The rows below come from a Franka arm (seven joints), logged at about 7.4 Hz.
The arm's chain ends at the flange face. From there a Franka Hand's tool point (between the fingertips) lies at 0.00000 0.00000 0.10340 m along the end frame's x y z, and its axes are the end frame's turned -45 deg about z.
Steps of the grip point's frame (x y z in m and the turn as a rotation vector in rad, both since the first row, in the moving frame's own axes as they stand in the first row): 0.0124, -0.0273, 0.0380, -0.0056, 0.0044, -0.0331; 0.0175, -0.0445, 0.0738, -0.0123, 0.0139, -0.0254; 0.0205, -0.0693, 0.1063, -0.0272, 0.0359, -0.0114; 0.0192, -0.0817, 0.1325, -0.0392, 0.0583, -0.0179; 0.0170, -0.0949, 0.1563, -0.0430, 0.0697, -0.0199
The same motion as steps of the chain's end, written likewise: -0.0113, -0.0281, 0.0380, -0.0008, 0.0071, -0.0331; -0.0210, -0.0437, 0.0738, 0.0011, 0.0185, -0.0254; -0.0391, -0.0628, 0.1064, 0.0062, 0.0446, -0.0114; -0.0513, -0.0699, 0.1328, 0.0135, 0.0689, -0.0179; -0.0633, -0.0771, 0.1566, 0.0189, 0.0797, -0.0199
